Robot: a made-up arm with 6 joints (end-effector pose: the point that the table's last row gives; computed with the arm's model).
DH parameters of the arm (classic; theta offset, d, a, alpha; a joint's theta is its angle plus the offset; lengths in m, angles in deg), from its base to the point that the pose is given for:
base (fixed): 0 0 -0.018 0
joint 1: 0 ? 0.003 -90
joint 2: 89.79 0 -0.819 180
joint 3: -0.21 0.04 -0.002 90
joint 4: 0 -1.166 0.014 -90
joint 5: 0 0.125 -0.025 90
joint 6: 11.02 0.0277 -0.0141 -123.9
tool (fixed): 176.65 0.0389 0 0
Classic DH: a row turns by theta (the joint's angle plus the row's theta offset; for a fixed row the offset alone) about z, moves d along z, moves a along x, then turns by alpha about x.
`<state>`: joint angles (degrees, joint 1 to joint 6).
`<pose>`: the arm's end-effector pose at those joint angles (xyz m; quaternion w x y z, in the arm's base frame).
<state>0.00 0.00 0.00 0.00 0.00 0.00</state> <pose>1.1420 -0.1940 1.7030 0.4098 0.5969 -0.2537 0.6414</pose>
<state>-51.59 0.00 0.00 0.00 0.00 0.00</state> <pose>0.5507 -1.0295 1.7030 0.6481 0.4270 -0.4882 0.3991</pose>
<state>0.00 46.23 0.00 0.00 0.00 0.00</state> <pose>1.4006 -0.1940 0.6049 0.4765 0.8008 -0.0725 0.3556</pose>
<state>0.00 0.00 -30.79 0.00 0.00 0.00</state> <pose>0.9954 -0.1940 1.1046 0.4625 0.7458 -0.1358 0.4599</pose>
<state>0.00 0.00 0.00 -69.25 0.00 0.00</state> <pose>1.1420 -0.1236 1.5390 0.0019 -0.7240 0.5732 -0.3836</pose>
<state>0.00 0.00 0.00 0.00 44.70 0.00</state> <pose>1.1121 -0.1940 1.6858 0.2826 0.3082 -0.3905 0.8202</pose>
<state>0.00 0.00 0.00 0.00 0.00 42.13</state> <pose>1.1420 -0.1731 1.7173 0.5970 0.4097 -0.0062 0.6897</pose>
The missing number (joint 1, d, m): 0.851
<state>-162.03 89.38 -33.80 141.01 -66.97 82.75</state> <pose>-0.1984 -0.1143 -0.1872 0.0017 0.7599 0.6031 0.2426</pose>
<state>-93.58 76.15 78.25 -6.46 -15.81 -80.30</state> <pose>-0.3271 -1.9423 1.0652 0.1199 0.0628 -0.9762 0.1696</pose>
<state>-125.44 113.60 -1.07 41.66 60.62 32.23</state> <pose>-0.3517 -0.2312 -0.5277 0.6296 0.6326 -0.4496 0.0362</pose>
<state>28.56 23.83 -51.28 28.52 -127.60 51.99</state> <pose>0.6495 0.1657 0.4307 0.1195 0.2650 0.7914 -0.5379</pose>
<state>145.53 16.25 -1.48 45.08 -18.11 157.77</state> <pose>-1.0828 0.8533 1.3491 0.0856 0.9230 0.1329 -0.3507</pose>
